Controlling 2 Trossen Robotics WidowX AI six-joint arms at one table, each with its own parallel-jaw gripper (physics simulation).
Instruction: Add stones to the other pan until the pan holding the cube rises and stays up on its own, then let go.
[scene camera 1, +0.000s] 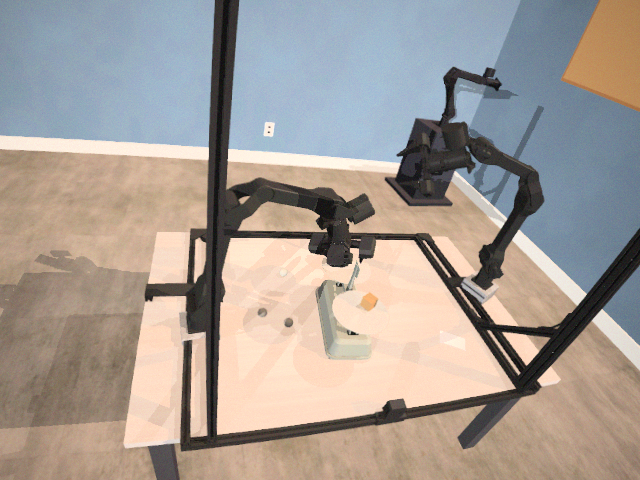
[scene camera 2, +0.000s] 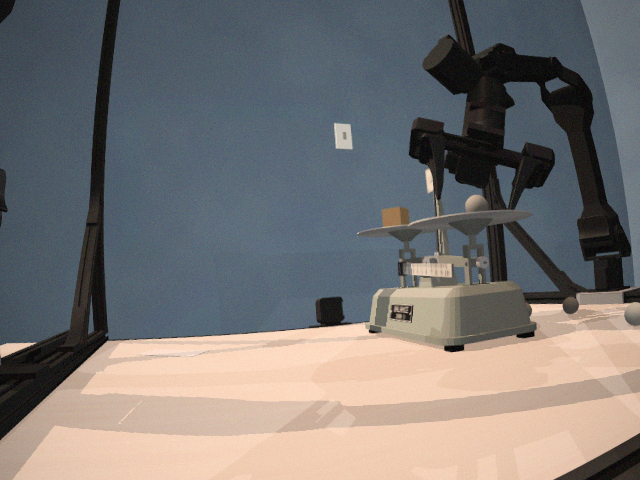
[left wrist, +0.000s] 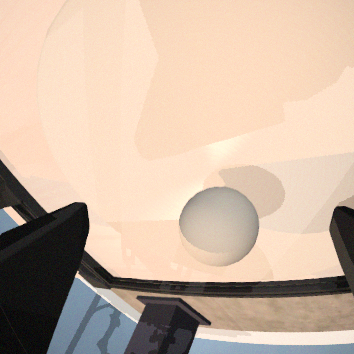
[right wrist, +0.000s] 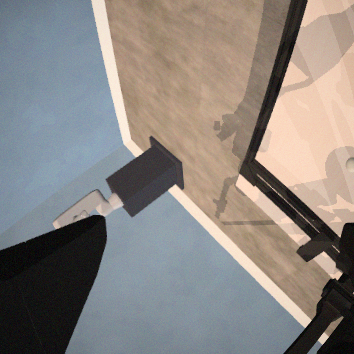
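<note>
The green-grey balance scale stands mid-table. The orange cube sits on one pan. A pale stone rests on the other pan. The pans look about level in scene camera 2. My left gripper is wide open around that stone, with a gap on each side; whether a fingertip touches the pan is unclear. My right gripper is open and empty, raised far from the scale.
Three loose stones, one pale and two dark, lie on the table left of the scale in scene camera 1. A black frame runs around the table, with an upright post at the left.
</note>
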